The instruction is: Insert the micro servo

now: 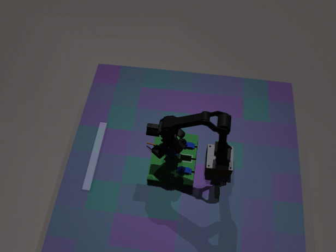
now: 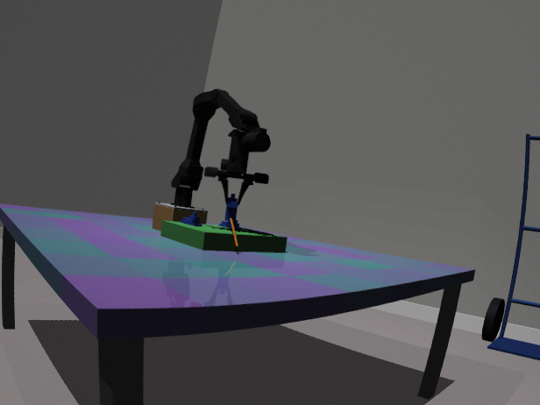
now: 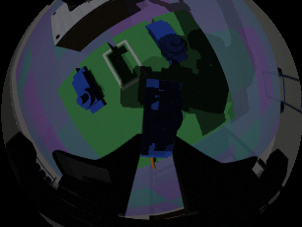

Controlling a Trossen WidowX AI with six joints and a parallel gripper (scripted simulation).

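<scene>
The green deck lies 100 mm below my gripper tip and 10 mm ahead of it.
</scene>
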